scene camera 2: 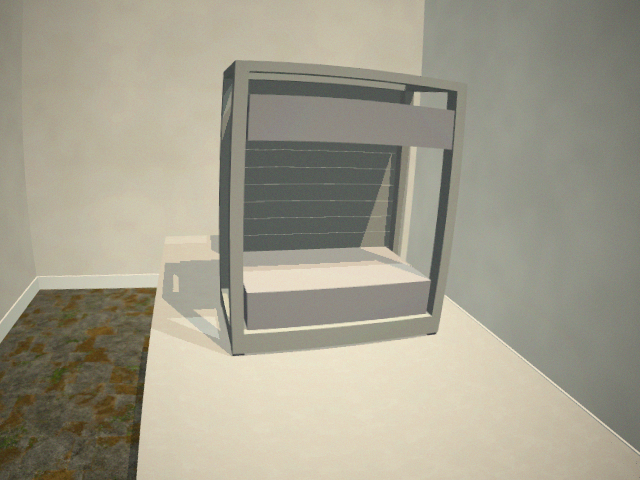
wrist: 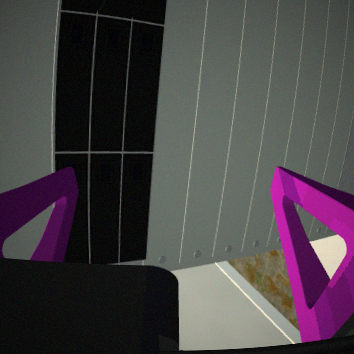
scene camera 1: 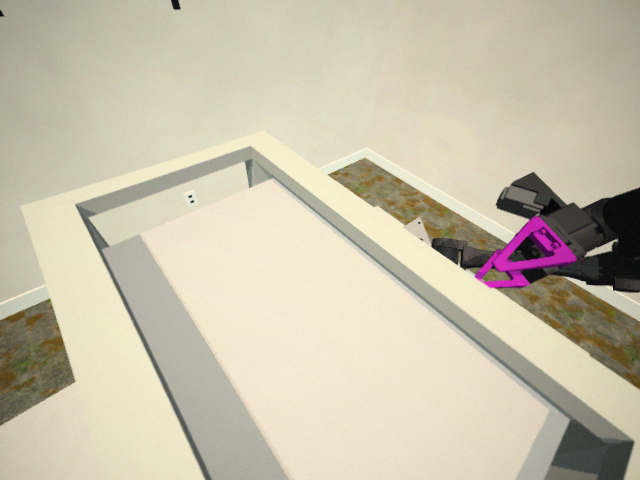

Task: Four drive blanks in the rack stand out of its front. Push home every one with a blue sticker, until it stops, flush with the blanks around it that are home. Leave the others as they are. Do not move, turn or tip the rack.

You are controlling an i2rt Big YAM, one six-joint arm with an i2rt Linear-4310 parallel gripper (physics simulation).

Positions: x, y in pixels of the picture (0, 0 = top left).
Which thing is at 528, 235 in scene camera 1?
My gripper.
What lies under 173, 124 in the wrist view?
A rack.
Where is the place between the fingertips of my gripper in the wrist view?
At 173, 177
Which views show the rack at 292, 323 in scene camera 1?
Scene camera 2, the wrist view and scene camera 1: all of them.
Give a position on a rack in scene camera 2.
314, 159
